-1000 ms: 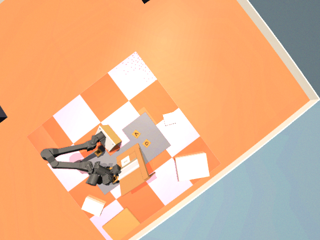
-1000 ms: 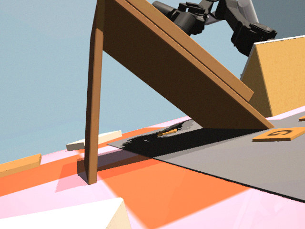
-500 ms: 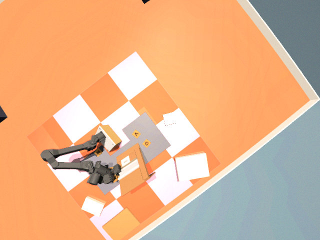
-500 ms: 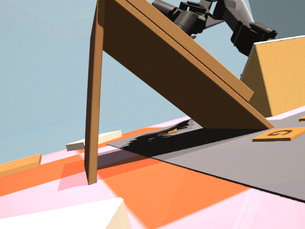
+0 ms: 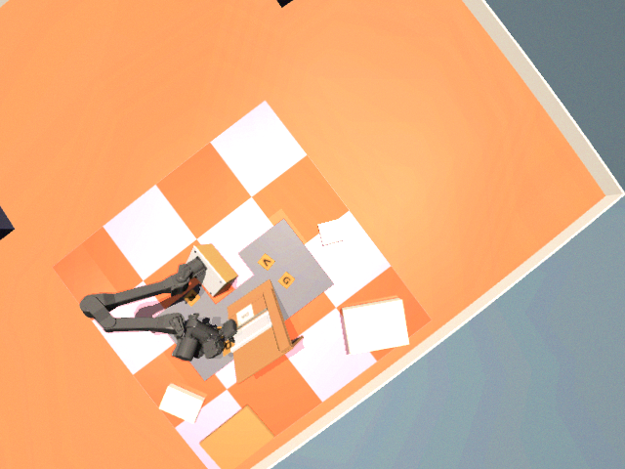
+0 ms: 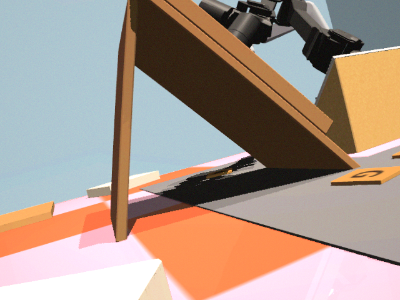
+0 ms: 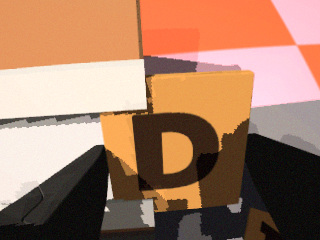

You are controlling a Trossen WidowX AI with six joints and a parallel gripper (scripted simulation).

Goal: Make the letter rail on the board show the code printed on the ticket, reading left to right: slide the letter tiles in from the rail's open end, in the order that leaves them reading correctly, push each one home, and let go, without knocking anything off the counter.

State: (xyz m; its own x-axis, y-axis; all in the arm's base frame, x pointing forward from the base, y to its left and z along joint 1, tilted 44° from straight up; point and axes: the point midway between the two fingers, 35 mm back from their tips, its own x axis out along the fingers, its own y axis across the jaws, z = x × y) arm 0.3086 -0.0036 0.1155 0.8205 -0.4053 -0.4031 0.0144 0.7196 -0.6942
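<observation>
My gripper tip is 100 mm to the right of the white ticket, 70 mm above it and 50 mm past it. The rest, counted from my gripper tip: orange d tile right at my gripper tip; then grey mat 160 mm below, 140 mm behind, 90 mm to the left; then z tile 250 mm behind, 150 mm below, 100 mm to the right.
</observation>
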